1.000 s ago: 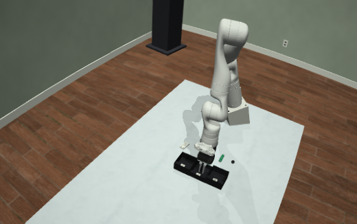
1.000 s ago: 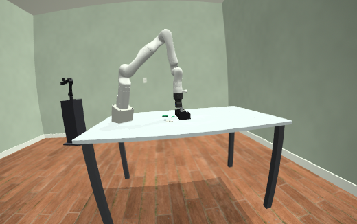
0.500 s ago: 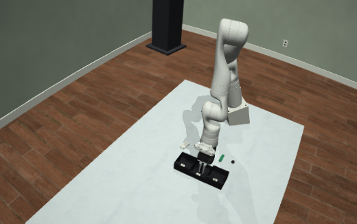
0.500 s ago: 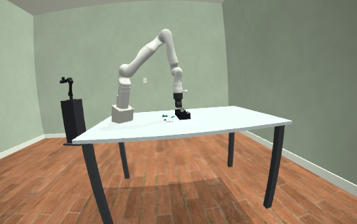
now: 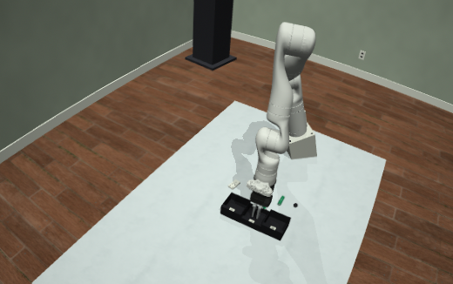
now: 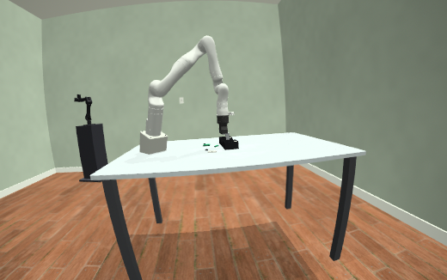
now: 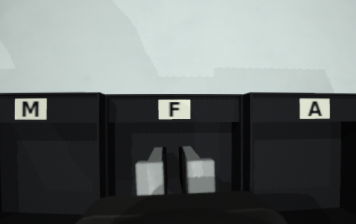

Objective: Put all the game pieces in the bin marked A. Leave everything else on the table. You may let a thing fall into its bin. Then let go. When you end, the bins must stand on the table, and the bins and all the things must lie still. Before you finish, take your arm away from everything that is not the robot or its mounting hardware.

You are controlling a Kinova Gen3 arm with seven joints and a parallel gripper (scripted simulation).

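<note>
Now: hand 2 cm above the black three-compartment bin. From my hand the other things lie so: white domino 9 cm behind, 17 cm to the right, 3 cm below; green item 7 cm behind, 1 cm to the right, 3 cm below.
</note>
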